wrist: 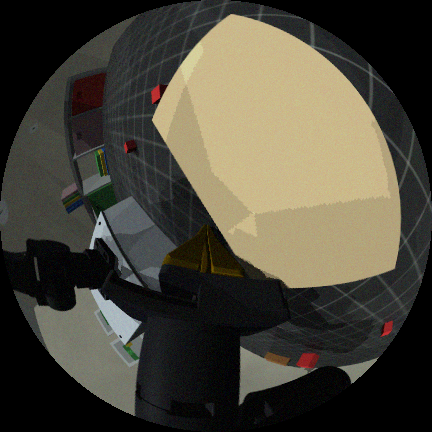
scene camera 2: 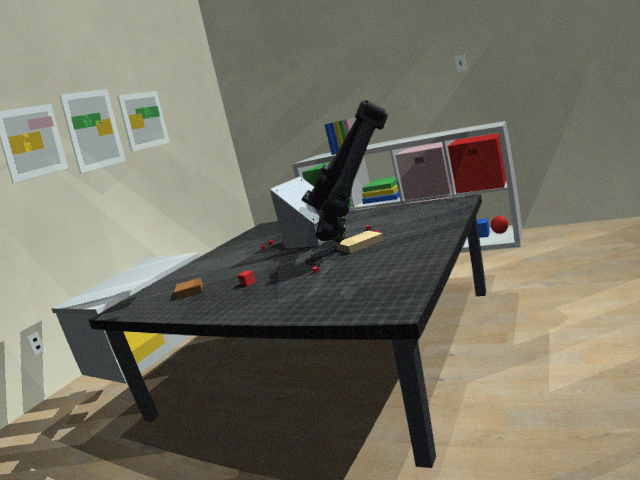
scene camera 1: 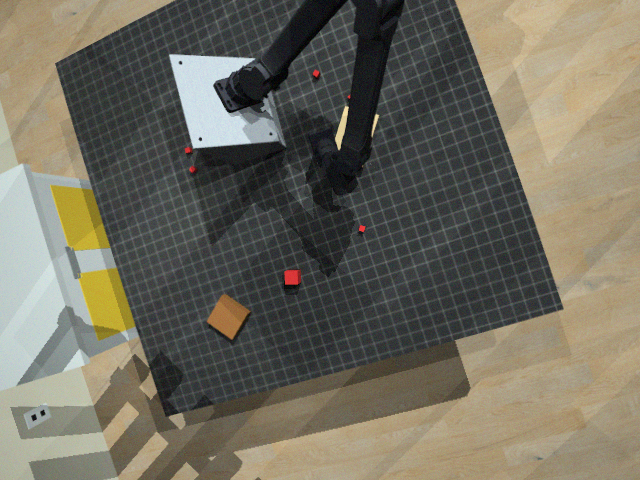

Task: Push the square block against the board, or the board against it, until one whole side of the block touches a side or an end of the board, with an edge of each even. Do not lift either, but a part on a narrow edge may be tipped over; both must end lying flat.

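Pixels of known places: gripper, fingertip midpoint: (wrist: 205,229) (scene camera 1: 319,137); arm's base at its link origin: (wrist: 103,268) (scene camera 2: 315,202) (scene camera 1: 238,93).
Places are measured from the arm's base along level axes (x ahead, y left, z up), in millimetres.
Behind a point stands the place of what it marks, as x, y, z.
Observation:
The pale wooden board (scene camera 1: 341,129) @(191, 203, -126) (scene camera 2: 360,241) @(276, 245, -126) (wrist: 290,125) lies flat on the table; my arm covers its middle in scene camera 1. The square orange-brown block (scene camera 1: 229,316) @(541, -364, -126) (scene camera 2: 188,288) @(580, -344, -128) (wrist: 277,358) @(518, -328, -139) lies flat, well apart from the board and turned relative to it. My gripper (scene camera 2: 341,237) @(172, 134, -151) (wrist: 205,229) @(172, 134, -151) is shut and empty. It is low, at the board's side nearer the white box; I cannot tell whether the fingertips touch the board. In scene camera 1 the fingertips are hidden beneath the arm.
A larger red cube (scene camera 1: 292,277) @(516, -120, -115) (scene camera 2: 246,277) @(536, -111, -125) (wrist: 307,360) @(502, -106, -131) stands near the block. A small red cube (scene camera 1: 361,228) @(475, 127, -139) (scene camera 2: 315,269) @(484, 131, -143) (wrist: 387,328) lies between it and the board. Several other small cubes lie around. A white box (scene camera 1: 222,124) @(75, -64, 49) (scene camera 2: 294,222) @(135, -61, -44) with a sloping top stands beside my arm.

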